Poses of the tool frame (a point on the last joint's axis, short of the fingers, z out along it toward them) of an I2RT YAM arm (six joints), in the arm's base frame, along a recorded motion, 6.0 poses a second.
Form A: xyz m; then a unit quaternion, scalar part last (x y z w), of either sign.
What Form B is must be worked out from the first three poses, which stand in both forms.
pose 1, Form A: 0.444, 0.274, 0.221, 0.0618, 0.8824, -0.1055, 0.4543
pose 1, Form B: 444, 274, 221, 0.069, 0.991, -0.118, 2.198
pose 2, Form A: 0.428, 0.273, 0.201, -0.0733, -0.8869, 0.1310, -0.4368
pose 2, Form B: 428, 273, 201, 0.081, 0.986, -0.146, 2.237
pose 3, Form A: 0.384, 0.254, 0.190, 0.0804, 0.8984, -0.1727, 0.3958
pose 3, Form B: 384, 254, 190, 0.088, 0.978, -0.188, 2.328
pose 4, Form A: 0.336, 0.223, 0.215, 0.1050, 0.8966, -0.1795, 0.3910
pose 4, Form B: 336, 223, 215, 0.114, 0.974, -0.195, 2.338
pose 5, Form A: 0.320, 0.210, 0.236, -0.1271, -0.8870, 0.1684, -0.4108
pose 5, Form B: 320, 210, 236, 0.139, 0.973, -0.185, 2.295
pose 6, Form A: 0.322, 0.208, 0.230, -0.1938, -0.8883, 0.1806, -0.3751
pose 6, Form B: 322, 208, 230, 0.209, 0.958, -0.195, 2.373
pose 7, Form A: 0.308, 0.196, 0.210, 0.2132, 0.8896, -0.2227, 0.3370
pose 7, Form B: 308, 196, 210, 0.226, 0.945, -0.237, 2.454
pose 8, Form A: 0.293, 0.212, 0.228, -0.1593, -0.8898, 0.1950, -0.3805
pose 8, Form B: 293, 212, 228, 0.172, 0.962, -0.211, 2.361
